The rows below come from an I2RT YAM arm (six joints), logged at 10 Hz.
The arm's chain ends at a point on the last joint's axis. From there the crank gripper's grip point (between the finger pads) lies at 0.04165 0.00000 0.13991 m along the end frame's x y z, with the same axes.
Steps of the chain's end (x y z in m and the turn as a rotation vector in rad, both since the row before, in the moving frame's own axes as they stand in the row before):
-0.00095, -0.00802, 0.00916, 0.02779, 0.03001, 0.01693
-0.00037, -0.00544, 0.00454, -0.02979, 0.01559, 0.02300
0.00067, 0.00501, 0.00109, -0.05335, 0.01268, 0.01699
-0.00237, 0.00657, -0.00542, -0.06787, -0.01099, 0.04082
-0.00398, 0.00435, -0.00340, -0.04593, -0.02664, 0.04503
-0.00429, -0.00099, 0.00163, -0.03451, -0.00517, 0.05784
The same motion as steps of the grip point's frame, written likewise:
0.00326, -0.01115, 0.00780, 0.02779, 0.03001, 0.01693
0.00175, -0.00030, 0.00380, -0.02979, 0.01559, 0.02300
0.00237, 0.01318, 0.00033, -0.05335, 0.01268, 0.01699
-0.00414, 0.01774, -0.00535, -0.06787, -0.01099, 0.04082
-0.00791, 0.01259, -0.00253, -0.04593, -0.02664, 0.04503
-0.00522, 0.00622, 0.00172, -0.03451, -0.00517, 0.05784

